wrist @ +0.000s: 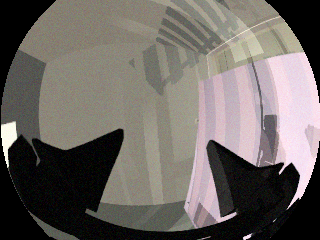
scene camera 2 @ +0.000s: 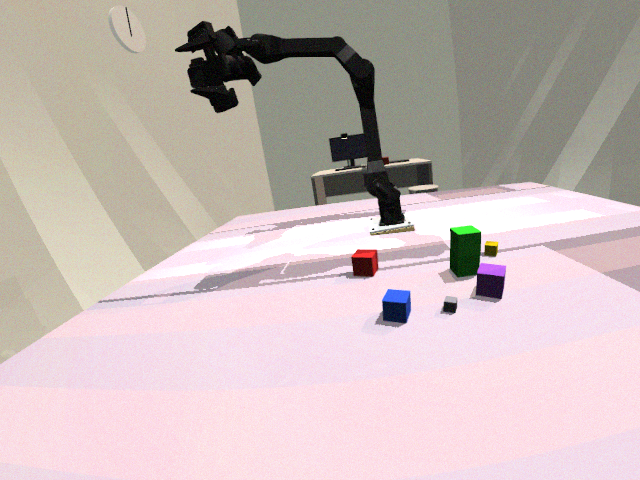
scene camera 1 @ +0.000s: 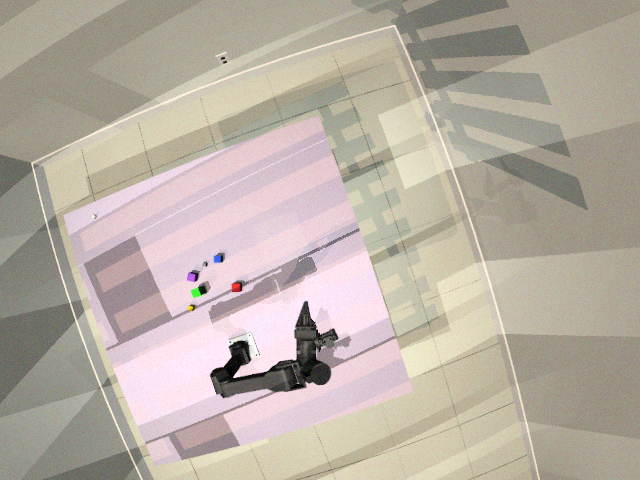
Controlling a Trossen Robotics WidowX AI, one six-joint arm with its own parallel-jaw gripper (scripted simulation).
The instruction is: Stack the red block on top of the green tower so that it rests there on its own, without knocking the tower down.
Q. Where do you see a purple block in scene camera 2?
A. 490, 283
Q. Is my gripper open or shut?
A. Open.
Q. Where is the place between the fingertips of my gripper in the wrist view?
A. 167, 139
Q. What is my gripper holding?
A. Nothing.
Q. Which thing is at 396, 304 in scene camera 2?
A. A blue block.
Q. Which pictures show my gripper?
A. The wrist view, scene camera 2 and scene camera 1: all of them.
